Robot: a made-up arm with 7 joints.
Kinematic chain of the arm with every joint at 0, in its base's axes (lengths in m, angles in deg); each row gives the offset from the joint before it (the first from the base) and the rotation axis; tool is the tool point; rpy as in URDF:
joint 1: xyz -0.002 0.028 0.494 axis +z
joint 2: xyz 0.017 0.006 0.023 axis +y
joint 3: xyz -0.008 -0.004 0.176 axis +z
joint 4: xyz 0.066 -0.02 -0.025 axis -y
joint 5: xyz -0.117 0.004 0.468 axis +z
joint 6: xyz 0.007 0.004 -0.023 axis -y
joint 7: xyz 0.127 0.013 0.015 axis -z
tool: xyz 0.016 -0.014 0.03 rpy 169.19 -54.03 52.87
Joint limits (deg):
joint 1: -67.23..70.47
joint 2: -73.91..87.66
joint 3: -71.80..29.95
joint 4: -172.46..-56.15
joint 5: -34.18..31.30
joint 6: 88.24..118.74
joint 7: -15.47..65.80
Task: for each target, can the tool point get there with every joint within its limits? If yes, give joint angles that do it. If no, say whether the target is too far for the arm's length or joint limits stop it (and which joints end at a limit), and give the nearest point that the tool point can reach.
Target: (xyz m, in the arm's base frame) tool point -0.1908 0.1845 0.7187
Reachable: no: joint limits stop it (at a limit: joint 1, joint 2, joint 3, joint 5, joint 6, joint 7) | nearest point -0.1831 0.4049 0.8939 | short by 0.282 m
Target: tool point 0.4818 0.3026 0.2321
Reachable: yes | joints 26.69 19.39 5.60 -133.36 12.41 110.12 10.63
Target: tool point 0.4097 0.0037 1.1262
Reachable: yes | joints -27.07 -23.62 17.57 -80.14 1.34 94.99 26.15
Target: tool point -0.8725 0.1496 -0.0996
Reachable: no: too far | nearest point -0.4736 0.0166 0.1646 | short by 0.497 m
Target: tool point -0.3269 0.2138 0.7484
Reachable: no: joint limits stop it (at a limit: joint 1, joint 2, joint 3, joint 5, joint 6, joint 7) | nearest point -0.2359 0.3354 0.9658 | short by 0.265 m
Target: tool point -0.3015 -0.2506 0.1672
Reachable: yes | joints -50.70 31.09 -61.40 -155.60 4.22 96.73 47.16
